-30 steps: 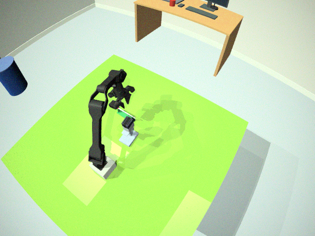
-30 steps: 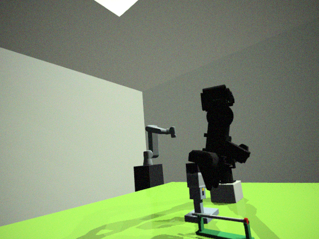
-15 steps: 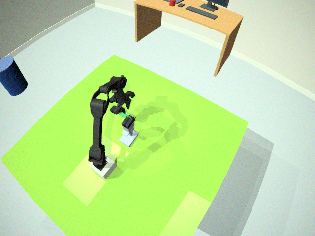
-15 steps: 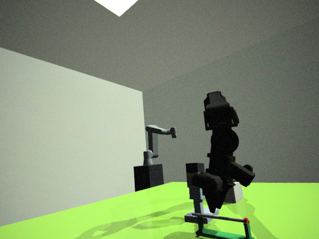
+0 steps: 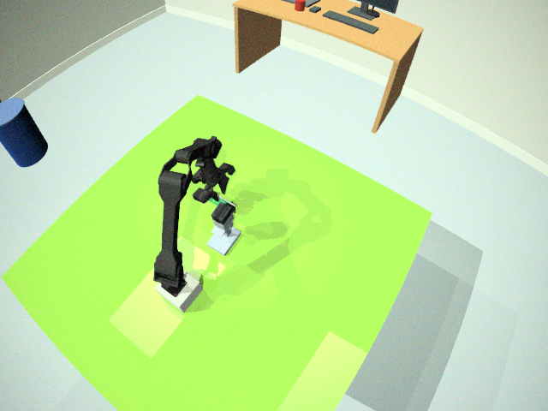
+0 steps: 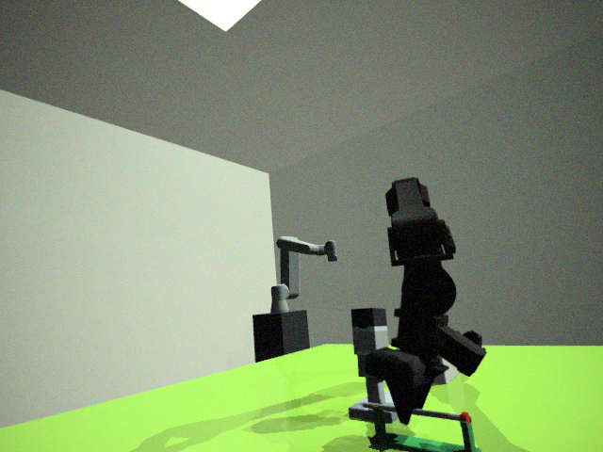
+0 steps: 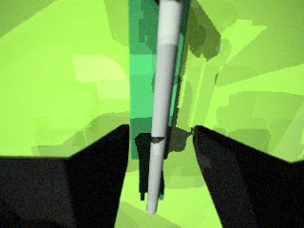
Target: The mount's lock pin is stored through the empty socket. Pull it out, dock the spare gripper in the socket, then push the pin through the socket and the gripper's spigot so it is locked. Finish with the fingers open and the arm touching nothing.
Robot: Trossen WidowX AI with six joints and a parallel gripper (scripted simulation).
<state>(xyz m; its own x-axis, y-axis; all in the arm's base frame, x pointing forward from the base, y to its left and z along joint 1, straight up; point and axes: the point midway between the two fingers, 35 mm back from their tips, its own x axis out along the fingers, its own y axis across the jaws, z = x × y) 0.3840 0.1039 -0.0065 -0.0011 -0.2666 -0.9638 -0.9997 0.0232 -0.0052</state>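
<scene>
Right now my gripper tip is 10 mm to the right of the green rack and 10 mm above it. Round my gripper tip: spare gripper: 110 mm behind, 100 mm to the right, 90 mm above; then mount: 120 mm behind, 100 mm to the right, 20 mm above.
</scene>
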